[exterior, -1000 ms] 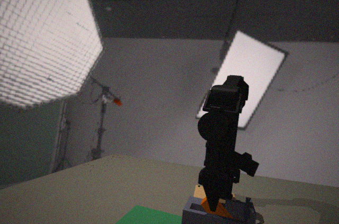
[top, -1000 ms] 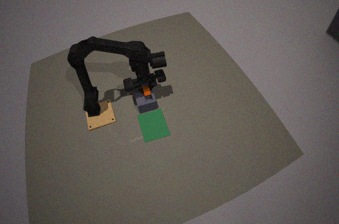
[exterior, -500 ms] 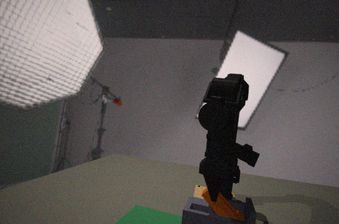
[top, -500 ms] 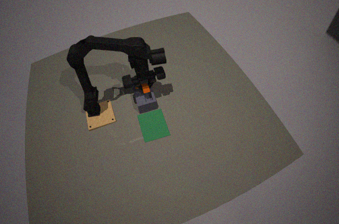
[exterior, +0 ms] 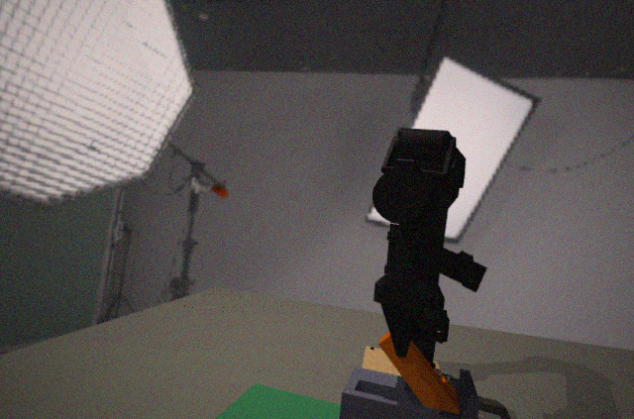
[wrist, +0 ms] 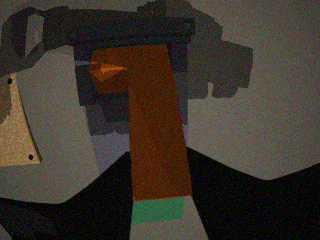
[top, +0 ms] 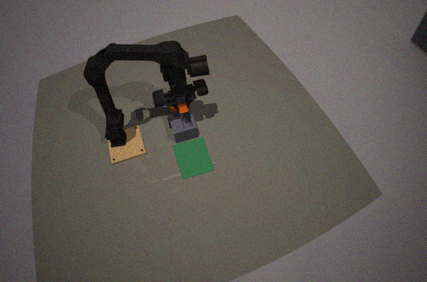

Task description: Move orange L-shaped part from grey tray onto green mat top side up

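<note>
My gripper tip is now 14 cm to the left of the green mat and 13 cm above it. Round my gripper tip: orange L-shaped part 3 cm to the left, 3 cm below, 2 cm behind.
</note>
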